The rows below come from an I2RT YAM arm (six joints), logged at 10 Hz.
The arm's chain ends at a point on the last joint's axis. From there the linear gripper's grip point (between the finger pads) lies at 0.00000 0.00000 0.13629 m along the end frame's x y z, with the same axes.
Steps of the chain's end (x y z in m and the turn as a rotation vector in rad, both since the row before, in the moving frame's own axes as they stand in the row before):
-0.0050, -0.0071, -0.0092, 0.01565, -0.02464, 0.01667
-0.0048, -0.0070, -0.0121, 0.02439, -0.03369, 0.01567
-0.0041, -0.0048, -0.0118, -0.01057, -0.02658, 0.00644
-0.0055, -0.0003, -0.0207, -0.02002, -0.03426, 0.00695
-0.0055, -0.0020, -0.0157, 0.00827, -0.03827, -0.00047
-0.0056, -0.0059, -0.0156, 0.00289, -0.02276, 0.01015
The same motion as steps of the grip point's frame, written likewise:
-0.0083, -0.0093, -0.0093, 0.01565, -0.02464, 0.01667
-0.0094, -0.0104, -0.0122, 0.02439, -0.03369, 0.01567
-0.0077, -0.0034, -0.0119, -0.01057, -0.02658, 0.00644
-0.0102, 0.0024, -0.0208, -0.02002, -0.03426, 0.00695
-0.0107, -0.0031, -0.0158, 0.00827, -0.03827, -0.00047
-0.0087, -0.0063, -0.0156, 0.00289, -0.02276, 0.01015

